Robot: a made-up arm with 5 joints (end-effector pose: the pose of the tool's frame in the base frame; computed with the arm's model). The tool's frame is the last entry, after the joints.
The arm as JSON. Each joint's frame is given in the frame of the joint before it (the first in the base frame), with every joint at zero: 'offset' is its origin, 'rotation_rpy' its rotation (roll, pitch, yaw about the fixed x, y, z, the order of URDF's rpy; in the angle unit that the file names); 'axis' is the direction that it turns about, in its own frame. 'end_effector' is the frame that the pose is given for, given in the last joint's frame.
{
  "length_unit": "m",
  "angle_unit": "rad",
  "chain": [
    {
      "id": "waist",
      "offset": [
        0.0,
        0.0,
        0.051
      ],
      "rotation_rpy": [
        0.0,
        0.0,
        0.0
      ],
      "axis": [
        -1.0,
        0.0,
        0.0
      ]
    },
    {
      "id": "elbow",
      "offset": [
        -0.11,
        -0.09,
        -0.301
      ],
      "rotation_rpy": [
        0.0,
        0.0,
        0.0
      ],
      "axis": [
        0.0,
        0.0,
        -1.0
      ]
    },
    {
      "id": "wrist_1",
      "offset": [
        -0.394,
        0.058,
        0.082
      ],
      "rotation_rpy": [
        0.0,
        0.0,
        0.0
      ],
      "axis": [
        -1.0,
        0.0,
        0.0
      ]
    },
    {
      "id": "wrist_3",
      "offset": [
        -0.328,
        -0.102,
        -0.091
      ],
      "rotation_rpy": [
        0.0,
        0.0,
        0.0
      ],
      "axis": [
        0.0,
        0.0,
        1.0
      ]
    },
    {
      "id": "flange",
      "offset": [
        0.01,
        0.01,
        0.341
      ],
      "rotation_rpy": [
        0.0,
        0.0,
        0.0
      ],
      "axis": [
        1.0,
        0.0,
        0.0
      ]
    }
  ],
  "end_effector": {
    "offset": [
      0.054,
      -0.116,
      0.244
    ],
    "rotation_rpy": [
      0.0,
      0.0,
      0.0
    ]
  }
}
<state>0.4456 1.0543 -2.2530 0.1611 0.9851</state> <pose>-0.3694 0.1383 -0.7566 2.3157 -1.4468 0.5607</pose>
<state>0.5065 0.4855 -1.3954 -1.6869 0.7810</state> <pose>-1.1107 -0.0588 -0.2532 1.5378 -0.3123 -2.0375</pose>
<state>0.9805 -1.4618 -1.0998 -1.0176 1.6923</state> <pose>-0.0472 -0.8862 0.6321 0.9924 0.6574 -0.9660</pose>
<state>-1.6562 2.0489 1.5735 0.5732 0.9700</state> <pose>0.4450 -0.0817 0.2629 1.2127 2.1253 -0.5738</pose>
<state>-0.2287 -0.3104 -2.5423 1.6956 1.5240</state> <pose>-0.5740 -0.1719 -0.3423 -1.4563 0.8268 -1.3924</pose>
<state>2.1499 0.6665 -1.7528 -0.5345 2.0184</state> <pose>-0.6561 -0.6465 -0.0354 1.7093 -0.6789 0.5189</pose>
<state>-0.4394 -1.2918 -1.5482 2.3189 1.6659</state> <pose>-0.2269 -0.5674 -0.3490 -0.3627 -0.2755 -1.7685</pose>
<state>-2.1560 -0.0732 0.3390 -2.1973 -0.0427</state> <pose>-0.9542 -0.2256 -0.1225 1.0177 1.8532 -1.4009</pose>
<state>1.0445 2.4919 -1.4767 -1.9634 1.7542</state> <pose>0.6134 0.0046 -0.5369 -1.0279 1.3796 -0.1666</pose>
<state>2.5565 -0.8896 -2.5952 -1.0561 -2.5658</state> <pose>-0.4406 0.1848 0.5719 -1.8049 2.3914 -0.0563</pose>
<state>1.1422 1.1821 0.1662 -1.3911 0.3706</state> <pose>-0.5095 0.5174 -0.4960 -0.5003 -1.8256 -1.8999</pose>
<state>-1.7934 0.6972 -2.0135 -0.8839 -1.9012</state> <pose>-0.5998 0.2974 0.1708 2.0544 0.8620 0.4498</pose>
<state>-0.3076 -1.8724 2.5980 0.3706 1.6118</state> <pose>-0.2934 -0.6658 -0.3431 -0.7028 -0.8555 1.3462</pose>
